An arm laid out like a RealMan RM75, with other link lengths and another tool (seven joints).
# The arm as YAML. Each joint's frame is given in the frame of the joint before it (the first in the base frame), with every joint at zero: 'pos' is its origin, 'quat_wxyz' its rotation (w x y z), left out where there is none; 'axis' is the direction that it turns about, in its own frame. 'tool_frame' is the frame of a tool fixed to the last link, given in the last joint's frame.
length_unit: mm
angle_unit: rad
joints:
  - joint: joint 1
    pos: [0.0, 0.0, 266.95]
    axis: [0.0, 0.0, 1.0]
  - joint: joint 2
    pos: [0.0, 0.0, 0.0]
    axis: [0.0, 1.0, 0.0]
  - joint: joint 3
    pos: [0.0, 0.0, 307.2]
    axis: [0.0, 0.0, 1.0]
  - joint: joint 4
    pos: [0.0, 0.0, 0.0]
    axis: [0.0, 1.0, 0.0]
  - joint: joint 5
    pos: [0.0, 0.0, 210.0]
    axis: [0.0, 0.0, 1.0]
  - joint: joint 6
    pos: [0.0, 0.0, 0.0]
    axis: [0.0, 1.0, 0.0]
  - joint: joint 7
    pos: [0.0, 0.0, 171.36]
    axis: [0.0, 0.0, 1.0]
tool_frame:
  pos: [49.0, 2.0, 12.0]
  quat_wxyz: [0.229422, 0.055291, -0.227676, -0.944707]
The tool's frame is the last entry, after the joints.
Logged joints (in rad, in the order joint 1, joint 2, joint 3, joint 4, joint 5, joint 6, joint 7), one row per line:
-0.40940, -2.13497, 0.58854, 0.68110, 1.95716, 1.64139, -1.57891
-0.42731, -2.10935, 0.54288, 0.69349, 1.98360, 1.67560, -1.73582
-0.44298, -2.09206, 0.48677, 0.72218, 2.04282, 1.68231, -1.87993
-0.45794, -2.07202, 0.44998, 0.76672, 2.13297, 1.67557, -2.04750
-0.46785, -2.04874, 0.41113, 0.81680, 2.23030, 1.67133, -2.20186
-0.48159, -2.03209, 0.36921, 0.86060, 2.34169, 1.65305, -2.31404
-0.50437, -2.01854, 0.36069, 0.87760, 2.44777, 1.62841, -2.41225
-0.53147, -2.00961, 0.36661, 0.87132, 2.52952, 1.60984, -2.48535
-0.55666, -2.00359, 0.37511, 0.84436, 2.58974, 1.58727, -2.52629
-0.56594, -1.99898, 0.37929, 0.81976, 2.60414, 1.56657, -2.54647
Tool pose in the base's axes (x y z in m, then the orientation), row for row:
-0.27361, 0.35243, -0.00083, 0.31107, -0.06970, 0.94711, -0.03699
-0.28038, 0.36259, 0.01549, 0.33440, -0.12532, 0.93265, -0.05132
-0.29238, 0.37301, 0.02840, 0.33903, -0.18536, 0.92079, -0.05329
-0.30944, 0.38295, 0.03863, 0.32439, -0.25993, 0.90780, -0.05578
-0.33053, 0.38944, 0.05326, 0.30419, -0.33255, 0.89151, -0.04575
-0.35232, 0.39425, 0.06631, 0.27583, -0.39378, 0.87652, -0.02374
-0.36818, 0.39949, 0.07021, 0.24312, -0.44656, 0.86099, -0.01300
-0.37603, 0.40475, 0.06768, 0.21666, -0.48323, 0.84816, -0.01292
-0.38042, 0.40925, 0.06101, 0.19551, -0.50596, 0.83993, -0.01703
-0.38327, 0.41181, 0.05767, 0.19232, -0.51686, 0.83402, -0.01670
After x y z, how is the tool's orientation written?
As a quaternion, w x y z.
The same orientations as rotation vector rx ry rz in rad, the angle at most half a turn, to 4 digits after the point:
-0.1840, 2.5003, -0.0977
-0.3271, 2.4341, -0.1339
-0.4827, 2.3978, -0.1388
-0.6817, 2.3809, -0.1463
-0.8809, 2.3616, -0.1212
-1.0581, 2.3551, -0.0638
-1.2202, 2.3526, -0.0355
-1.3388, 2.3499, -0.0358
-1.4178, 2.3536, -0.0477
-1.4508, 2.3410, -0.0469

